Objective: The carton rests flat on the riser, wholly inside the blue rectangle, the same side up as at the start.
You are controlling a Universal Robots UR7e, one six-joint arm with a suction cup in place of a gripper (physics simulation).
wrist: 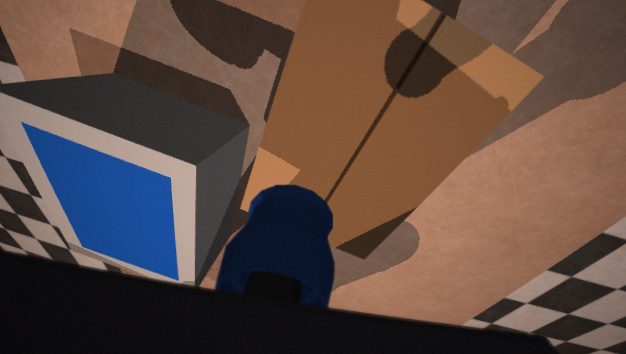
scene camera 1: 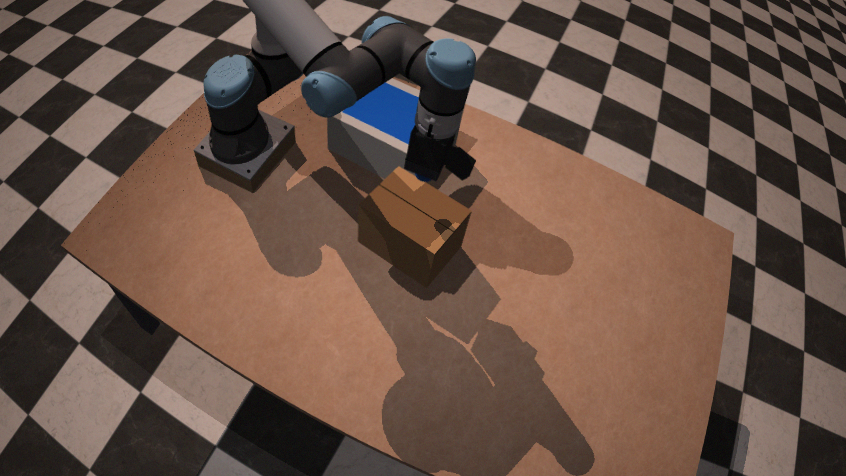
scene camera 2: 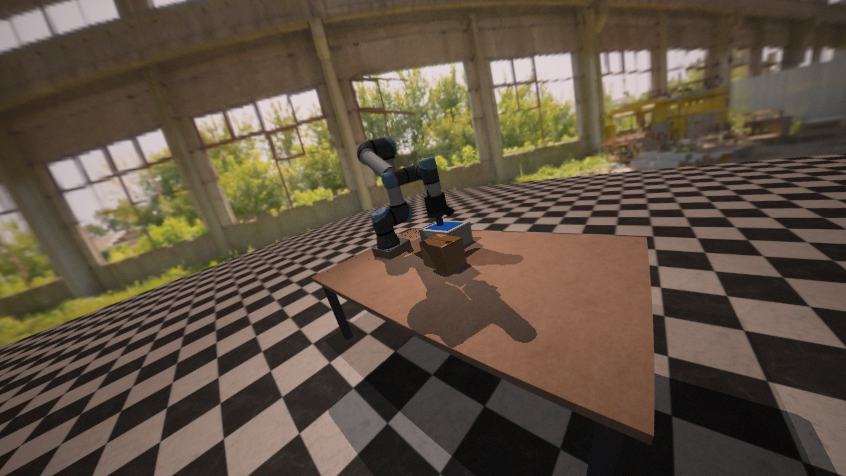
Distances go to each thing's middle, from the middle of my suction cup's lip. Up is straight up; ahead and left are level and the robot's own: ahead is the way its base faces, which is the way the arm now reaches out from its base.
Right now the brown carton point(scene camera 1: 416, 228) is 30 mm to the right of my suction cup and 150 mm below it. The rest, counted from my suction cup: grey riser point(scene camera 2: 462, 229) (140 mm behind, 220 mm to the left, 150 mm below).
